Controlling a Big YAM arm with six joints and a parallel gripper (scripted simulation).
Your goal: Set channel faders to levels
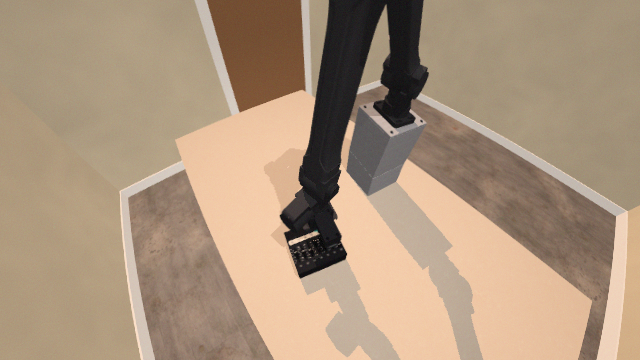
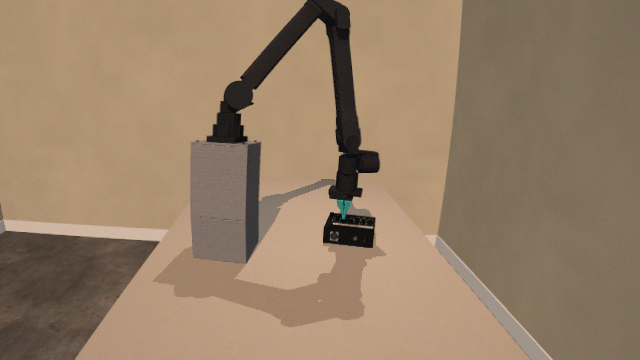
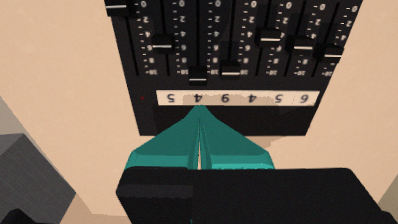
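Right now the channel 5 fader cap is 20 mm to the left of my hand and 20 mm below it. Round my hand: channel 4 fader cap (30 mm to the left, 20 mm below, 20 mm ahead); then channel 3 fader cap (50 mm to the left, 50 mm ahead, 20 mm below); then channel 6 fader cap (50 mm to the left, 20 mm below, 20 mm behind).
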